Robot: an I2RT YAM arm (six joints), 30 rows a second.
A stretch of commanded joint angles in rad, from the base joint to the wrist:
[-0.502, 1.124, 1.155, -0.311, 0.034, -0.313]
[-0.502, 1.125, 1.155, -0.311, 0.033, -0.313]
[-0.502, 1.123, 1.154, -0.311, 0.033, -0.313]
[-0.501, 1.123, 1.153, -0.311, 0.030, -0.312]
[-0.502, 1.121, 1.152, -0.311, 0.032, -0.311]
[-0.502, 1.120, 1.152, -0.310, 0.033, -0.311]
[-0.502, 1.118, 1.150, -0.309, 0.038, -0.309]
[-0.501, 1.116, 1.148, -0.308, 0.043, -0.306]
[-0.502, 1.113, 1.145, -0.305, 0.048, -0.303]
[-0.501, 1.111, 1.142, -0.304, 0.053, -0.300]
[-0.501, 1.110, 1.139, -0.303, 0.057, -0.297]
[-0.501, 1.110, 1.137, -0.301, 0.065, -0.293]
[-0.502, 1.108, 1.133, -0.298, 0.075, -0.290]
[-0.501, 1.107, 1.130, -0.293, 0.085, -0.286]
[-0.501, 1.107, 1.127, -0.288, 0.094, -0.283]
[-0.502, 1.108, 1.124, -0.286, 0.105, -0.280]
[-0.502, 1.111, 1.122, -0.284, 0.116, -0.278]
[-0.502, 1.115, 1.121, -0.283, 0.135, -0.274]
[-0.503, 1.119, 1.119, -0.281, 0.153, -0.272]
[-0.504, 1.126, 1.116, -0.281, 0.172, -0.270]
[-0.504, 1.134, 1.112, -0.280, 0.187, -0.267]
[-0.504, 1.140, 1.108, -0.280, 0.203, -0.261]
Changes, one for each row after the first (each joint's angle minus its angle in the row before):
[0.000, 0.001, 0.000, 0.000, -0.001, 0.000]
[0.000, -0.002, -0.001, 0.000, 0.000, 0.000]
[0.001, 0.000, -0.001, 0.000, -0.003, 0.001]
[-0.001, -0.002, -0.001, 0.000, 0.002, 0.001]
[0.000, -0.001, 0.000, 0.001, 0.001, 0.000]
[0.000, -0.002, -0.002, 0.001, 0.005, 0.002]
[0.001, -0.002, -0.002, 0.001, 0.005, 0.003]
[-0.001, -0.003, -0.003, 0.003, 0.005, 0.003]
[0.001, -0.002, -0.003, 0.001, 0.005, 0.003]
[0.000, -0.001, -0.003, 0.001, 0.004, 0.003]
[0.000, 0.000, -0.002, 0.002, 0.008, 0.004]
[-0.001, -0.002, -0.004, 0.003, 0.010, 0.003]
[0.001, -0.001, -0.003, 0.005, 0.010, 0.004]
[0.000, 0.000, -0.003, 0.005, 0.009, 0.003]
[-0.001, 0.001, -0.003, 0.002, 0.011, 0.003]
[0.000, 0.003, -0.002, 0.002, 0.011, 0.002]
[0.000, 0.004, -0.001, 0.001, 0.019, 0.004]
[-0.001, 0.004, -0.002, 0.002, 0.018, 0.002]
[-0.001, 0.007, -0.003, 0.000, 0.019, 0.002]
[0.000, 0.008, -0.004, 0.001, 0.015, 0.003]
[0.000, 0.006, -0.004, 0.000, 0.016, 0.006]

